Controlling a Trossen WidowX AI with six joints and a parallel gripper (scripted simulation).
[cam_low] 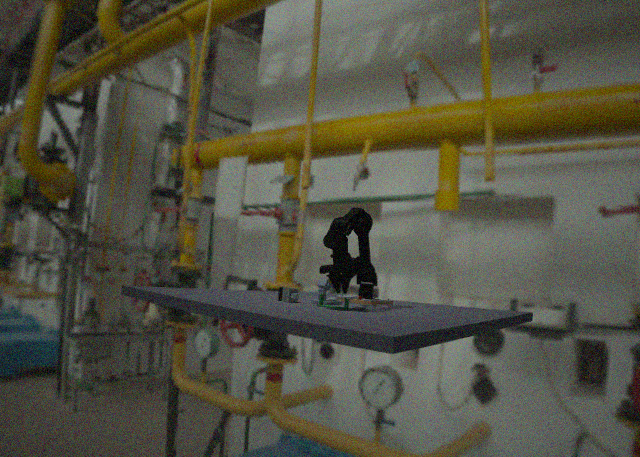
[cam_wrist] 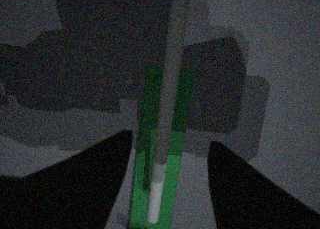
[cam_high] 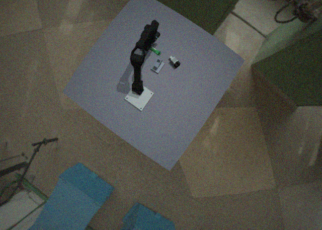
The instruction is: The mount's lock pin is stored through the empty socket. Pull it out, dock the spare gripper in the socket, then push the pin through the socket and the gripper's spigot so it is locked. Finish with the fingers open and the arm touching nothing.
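Right now my gripper tip is 4 cm to the left of the green mount and 3 cm above it. The rest, counted from my gripper tip: spare gripper (25 cm to the right, 3 cm below, 2 cm ahead).
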